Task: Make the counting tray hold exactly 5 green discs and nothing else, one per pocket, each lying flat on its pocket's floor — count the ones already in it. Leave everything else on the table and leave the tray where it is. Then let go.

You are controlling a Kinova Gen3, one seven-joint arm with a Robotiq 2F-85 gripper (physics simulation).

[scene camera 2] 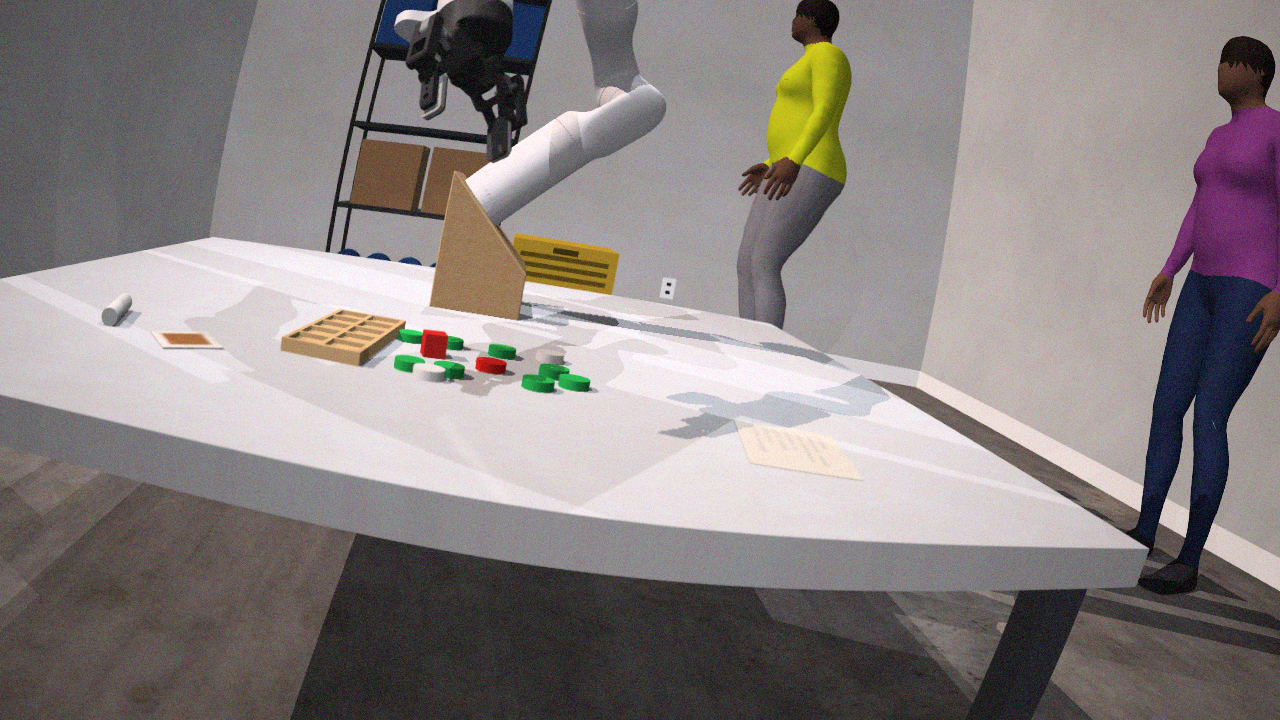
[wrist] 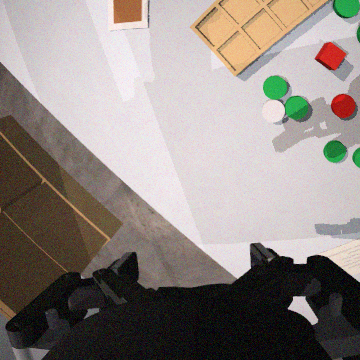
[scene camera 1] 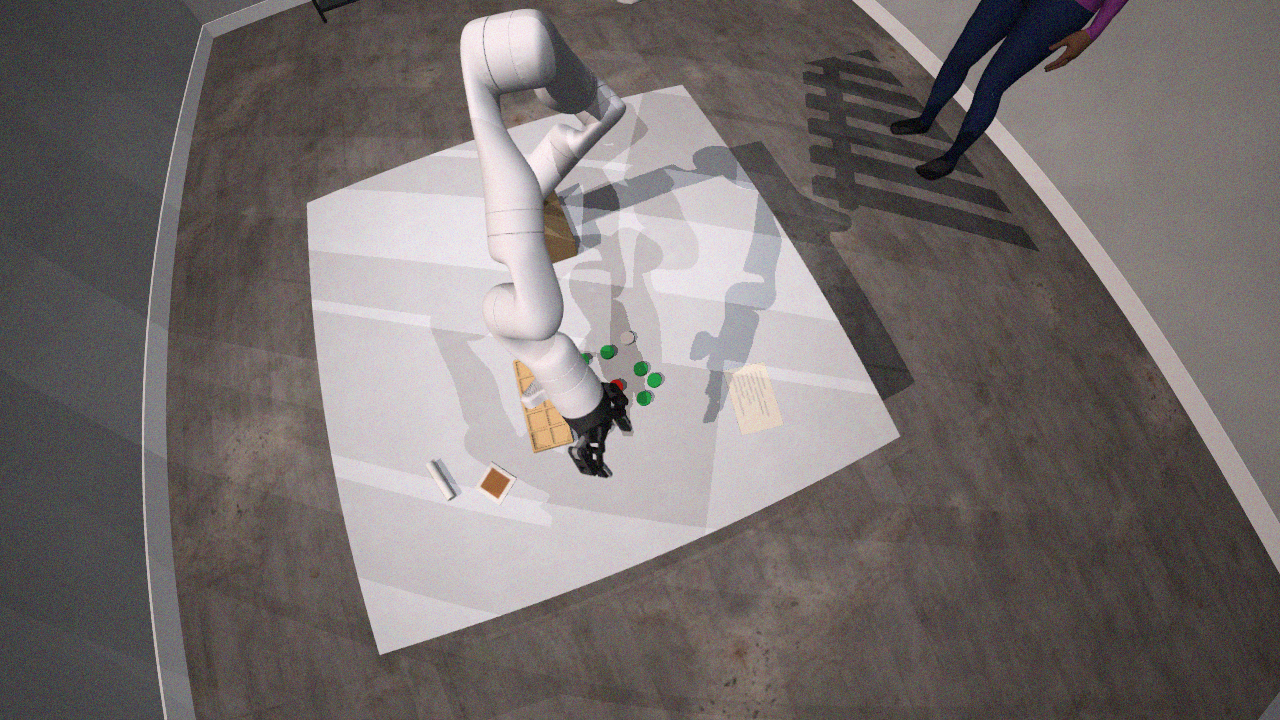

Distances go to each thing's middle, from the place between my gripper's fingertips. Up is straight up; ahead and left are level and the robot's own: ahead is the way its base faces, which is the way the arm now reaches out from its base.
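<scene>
Red cube [scene camera 2: 434, 343]: 19 cm behind my hand, 3 cm to the right of it, 21 cm below it. Wooden counting tray [scene camera 2: 344, 336], also from my hand: 14 cm to the right, 18 cm behind, 22 cm below.
</scene>
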